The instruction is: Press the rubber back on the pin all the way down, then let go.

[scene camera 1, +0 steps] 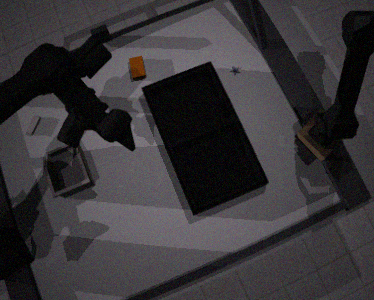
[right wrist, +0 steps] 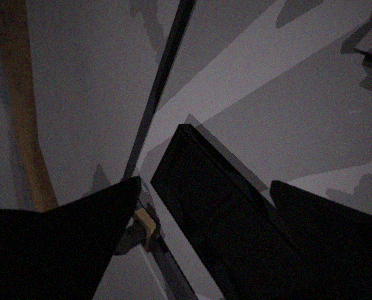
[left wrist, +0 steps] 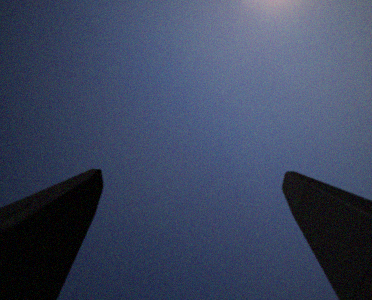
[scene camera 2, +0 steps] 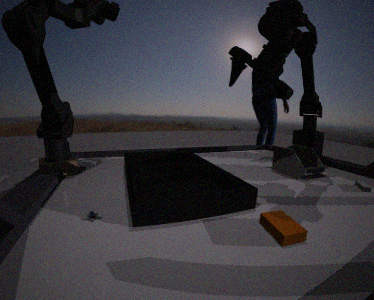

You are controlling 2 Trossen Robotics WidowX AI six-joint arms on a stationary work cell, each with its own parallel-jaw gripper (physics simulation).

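Where they show: left gripper, fingertip midpoint: (left wrist: pixel 194 179); right gripper, fingertip midpoint: (scene camera 1: pixel 123 144) (right wrist: pixel 204 184) (scene camera 2: pixel 241 97); left arm's base, origin of the base link: (scene camera 1: pixel 323 132) (right wrist: pixel 140 231) (scene camera 2: pixel 57 159); right arm's base, origin of the base link: (scene camera 2: pixel 309 131).
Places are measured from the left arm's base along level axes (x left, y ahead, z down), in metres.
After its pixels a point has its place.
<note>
A small star-shaped pin (scene camera 1: pixel 235 70) @(x -0.302, y 0.028, z 0.030 m) (scene camera 2: pixel 92 216) @(x -0.309, y 0.024, z 0.034 m) lies on the white table top beside the large black tray (scene camera 1: pixel 205 175) @(x -0.143, y 0.304, z 0.034 m) (scene camera 2: pixel 190 200) @(x -0.394, y 0.150, z 0.004 m) (right wrist: pixel 200 200) @(x -0.171, y 0.233, z 0.034 m). A bluish bit shows at the pin's middle in scene camera 2; it is too small to tell the rubber back or how far down it sits. My left gripper (scene camera 2: pixel 114 10) (left wrist: pixel 194 179) @(x 0.187, y 0.220, z -0.613 m) is open and empty, high above the table and pointed at the sky. My right gripper (scene camera 1: pixel 104 149) (scene camera 2: pixel 261 91) (right wrist: pixel 204 184) @(x -0.286, y 0.415, z -0.170 m) is open and empty, high above the table and well away from the pin.
An orange block (scene camera 1: pixel 137 67) @(x -0.505, y 0.226, z 0.022 m) (scene camera 2: pixel 283 227) @(x -0.516, y 0.211, z 0.022 m) lies near the tray. A grey open box (scene camera 1: pixel 74 189) @(x -0.336, y 0.578, z -0.030 m) (scene camera 2: pixel 300 165) @(x -0.433, y 0.500, z -0.001 m) stands toward the right arm's base. A wooden piece (scene camera 1: pixel 315 142) @(x 0.002, y 0.037, z 0.000 m) (scene camera 2: pixel 72 167) @(x -0.050, y 0.036, z 0.017 m) (right wrist: pixel 146 220) @(x -0.008, y 0.050, z 0.012 m) is at the left arm's base. A person (scene camera 2: pixel 264 120) stands beyond the table.
</note>
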